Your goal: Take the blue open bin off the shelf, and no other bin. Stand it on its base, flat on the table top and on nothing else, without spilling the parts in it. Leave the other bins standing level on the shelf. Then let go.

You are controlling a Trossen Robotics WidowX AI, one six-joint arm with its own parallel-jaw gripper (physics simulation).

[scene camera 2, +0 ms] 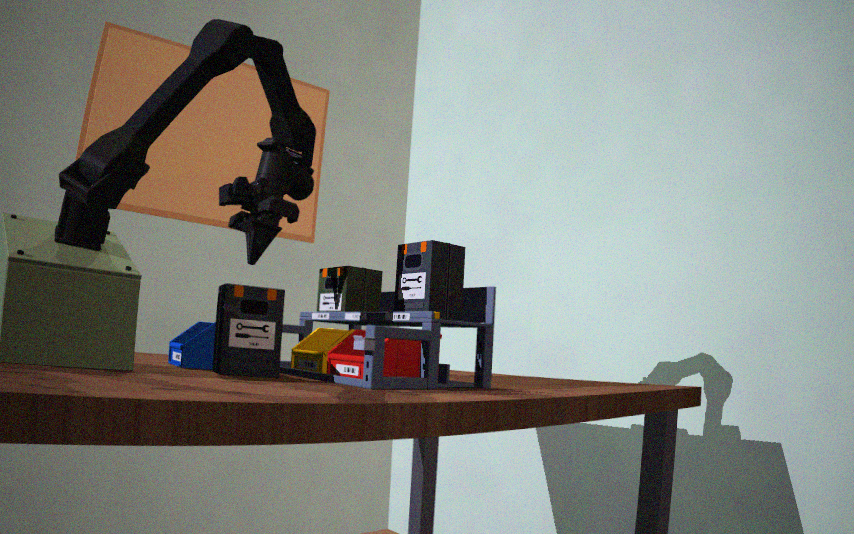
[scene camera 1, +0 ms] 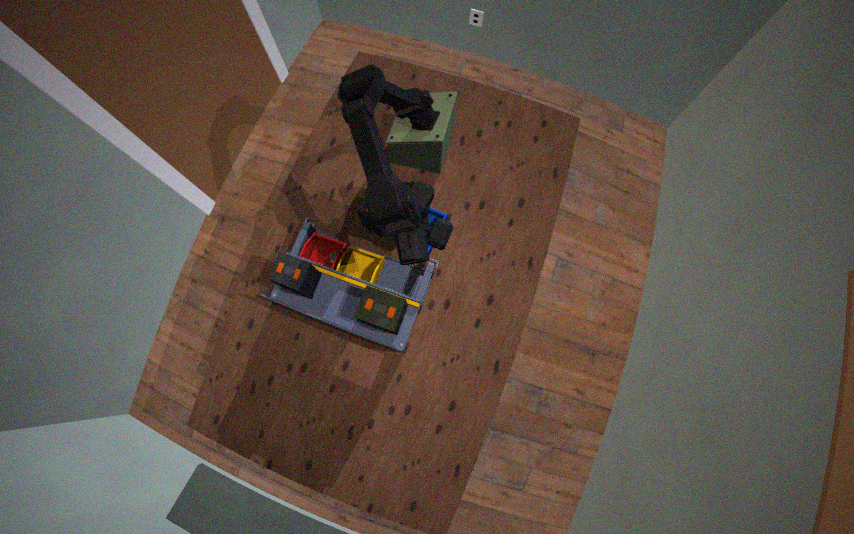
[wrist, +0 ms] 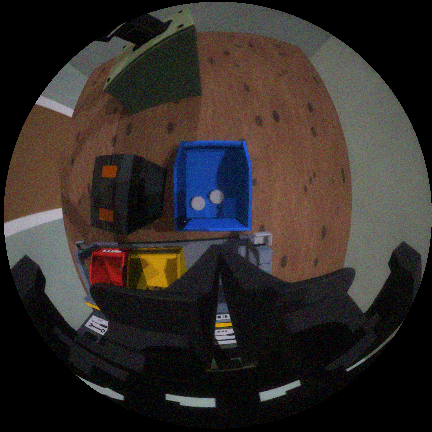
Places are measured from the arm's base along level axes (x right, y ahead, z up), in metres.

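Pixels of known places: gripper, fingertip midpoint: point(scene camera 2: 251, 264) point(wrist: 217, 249); arm's base at its link origin: point(scene camera 2: 77, 239) point(scene camera 1: 426, 120) point(wrist: 152, 33).
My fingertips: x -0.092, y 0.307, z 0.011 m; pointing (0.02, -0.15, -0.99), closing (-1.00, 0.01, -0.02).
Ahead of a thing's pixels: the offset from my fingertips to its top centre. "spot": to the spot under its first point. Level surfaces: height alone.
The blue open bin @[dy -0.054, dx +0.002, dz -0.105 m] point(scene camera 1: 435, 217) point(scene camera 2: 196, 345) point(wrist: 202, 167) stands level on its base on the table top @[dz -0.180 m] point(scene camera 1: 478, 377), in front of the shelf point(scene camera 1: 327, 308) point(scene camera 2: 372, 362) point(wrist: 262, 239), with a narrow gap between them in the wrist view. Two round grey parts @[spot: dy -0.018, dx +0.027, dz -0.167 m] point(wrist: 198, 203) @[spot: dy -0.028, dx -0.004, dz -0.167 m] point(wrist: 216, 196) lie in it. The yellow bin @[dy +0.131, dx +0.108, dz -0.099 m] point(scene camera 1: 360, 267) point(scene camera 2: 316, 347) point(wrist: 161, 265) and red bin @[dy +0.138, dx +0.219, dz -0.099 m] point(scene camera 1: 322, 249) point(scene camera 2: 346, 356) point(wrist: 107, 265) stand on the lower level of the shelf and look level. My gripper point(scene camera 2: 253, 259) point(wrist: 217, 249) is shut and empty, well above the bins and touching none. The arm partly hides the blue bin in scene camera 1.
A dark tool case @[dy -0.045, dx +0.123, dz -0.048 m] point(scene camera 2: 250, 340) point(wrist: 125, 192) stands on the table beside the blue bin. Another dark case @[dy +0.215, dx +0.221, dz +0.044 m] point(scene camera 1: 294, 274) point(scene camera 2: 431, 277) and a green case @[dy +0.207, dx -0.010, dz +0.019 m] point(scene camera 1: 381, 309) point(scene camera 2: 351, 288) stand on the upper shelf. The green robot base point(scene camera 1: 418, 156) point(scene camera 2: 69, 314) point(wrist: 167, 72) stands behind.
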